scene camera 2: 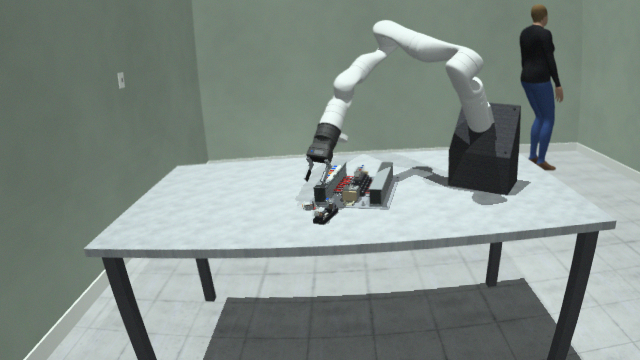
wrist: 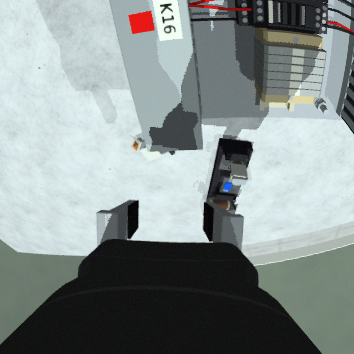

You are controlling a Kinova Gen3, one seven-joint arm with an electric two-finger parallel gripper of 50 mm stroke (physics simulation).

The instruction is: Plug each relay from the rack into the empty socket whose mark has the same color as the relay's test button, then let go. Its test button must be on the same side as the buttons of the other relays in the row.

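Frame: origin at the arm's base, x right, y ahead, z up, level; centimetres.
Where they show: gripper, fingertip midpoint: [scene camera 2: 313, 181] [wrist: 170, 214]; arm's base, origin of the base link: [scene camera 2: 480, 122].
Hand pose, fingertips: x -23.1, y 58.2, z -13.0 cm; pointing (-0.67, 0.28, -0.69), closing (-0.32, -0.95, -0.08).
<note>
Things, the pixels of their top centre, and the offset from my fingertips. "pt": a spot on its surface instead.
- black rack, middle of its top: [wrist: 226, 188] [scene camera 2: 325, 210] dx -6.2, dy -3.9, dz -7.3 cm
- relay with a blue test button, middle of its top: [wrist: 235, 187] [scene camera 2: 329, 198] dx -3.2, dy -5.0, dz -4.7 cm
- copper-coloured part, middle of its top: [wrist: 219, 219] [scene camera 2: 319, 207] dx -9.1, dy -2.5, dz -5.2 cm
- clear part with an orange spot, middle of its top: [wrist: 154, 149] [scene camera 2: 308, 202] dx +0.8, dy +2.3, dz -7.5 cm
- loose relay, surface spot: [scene camera 2: 307, 205] pt dx -0.6, dy +2.6, dz -7.8 cm
- red mark, middle of its top: [wrist: 140, 22] dx +13.0, dy -2.0, dz -3.3 cm
- label K16, surface spot: [wrist: 168, 20] pt dx +12.6, dy -3.5, dz -3.3 cm
- grey duct, middle of its top: [scene camera 2: 331, 173] dx +18.3, dy -3.4, dz -3.3 cm
- second duct, middle of its top: [scene camera 2: 382, 174] dx +15.4, dy -21.4, dz -3.3 cm
My gripper [scene camera 2: 316, 176] [wrist: 170, 214] is open and empty, above the table near the end of the grey duct. The black rack [scene camera 2: 320, 220] [wrist: 236, 146] stands at the near end of the panel. In the wrist view a relay with a blue test button [wrist: 227, 186] sits in it; a copper-coloured part [wrist: 221, 204] shows below, partly hidden by the right finger. A clear part with an orange spot [wrist: 136, 144], seemingly a loose relay [scene camera 2: 307, 205], lies on the table by the duct end, partly hidden. Black sockets [wrist: 289, 15] [scene camera 2: 365, 185] stand on the panel. A red mark [wrist: 141, 22] is beside label K16 [wrist: 168, 20].
The grey duct [wrist: 150, 75] [scene camera 2: 332, 183] with the marks and a second duct [scene camera 2: 382, 182] stand tall on the panel. Tan-ended terminal blocks [scene camera 2: 351, 194] [wrist: 290, 65] lie between them. Red wires [scene camera 2: 343, 184] run to the sockets. A person [scene camera 2: 539, 55] stands behind the table.
</note>
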